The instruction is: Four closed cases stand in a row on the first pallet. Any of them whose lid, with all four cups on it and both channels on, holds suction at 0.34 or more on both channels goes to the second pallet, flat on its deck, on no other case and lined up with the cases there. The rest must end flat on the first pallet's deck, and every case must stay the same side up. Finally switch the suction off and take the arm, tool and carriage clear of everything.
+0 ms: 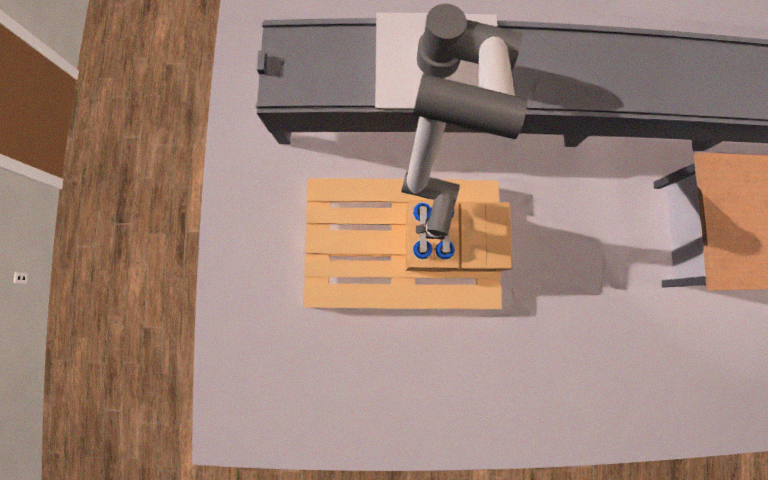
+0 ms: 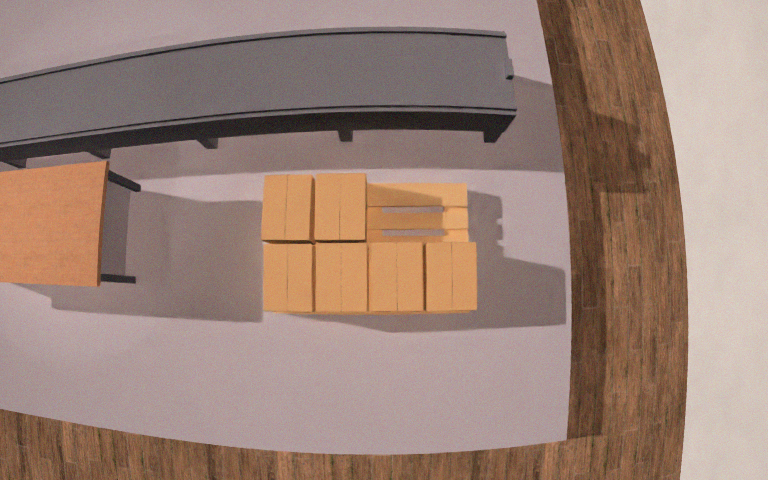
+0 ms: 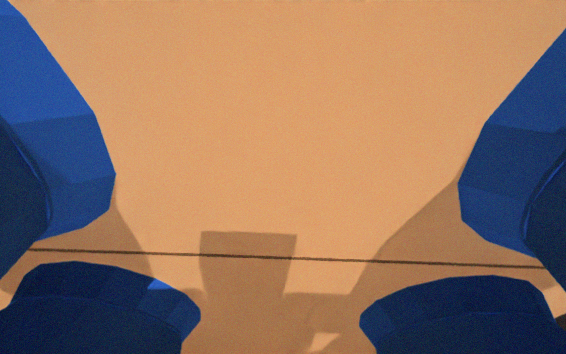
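Where they show: end effector, tool point: [image 3: 283,220]; arm's base, origin of the base link: [image 1: 438,59].
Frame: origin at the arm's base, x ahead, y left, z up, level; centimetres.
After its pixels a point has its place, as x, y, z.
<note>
The vacuum head [image 1: 434,230] @(95.6, -2.7, -19.1) [image 3: 280,250] @(95.6, -2.7, -19.1) has its four blue cups on or very close over the lid of the left closed case [image 1: 412,232] @(96.1, -14.3, -16.9) [image 3: 280,125] @(95.7, -8.7, -16.9) on the first pallet [image 1: 356,295] @(130.6, -46.6, -42.7). That case sits flat on the deck, partly hidden by the tool. A second closed case [image 1: 485,243] @(102.1, 26.6, -17.7) lies flat right beside it, at the pallet's right end. Whether suction is on does not show. On the second pallet [image 2: 416,195] @(70.8, 530.2, -42.5), two closed cases [image 2: 287,209] @(83.2, 455.8, -17.8) [image 2: 339,209] @(83.8, 485.6, -17.6) stand at the back left, close together, behind a full front row of cases [image 2: 341,277] @(121.3, 486.8, -17.6).
The carriage [image 1: 396,62] @(2.4, -23.4, 0.0) stands on the floor rail [image 1: 322,62] [image 2: 339,73] behind the first pallet, with the arm [image 1: 470,107] @(69.4, -0.8, 87.7) reaching forward. A wooden table [image 1: 736,220] @(90.2, 173.4, -4.0) [image 2: 50,226] @(91.6, 288.7, -4.0) stands between the pallets.
</note>
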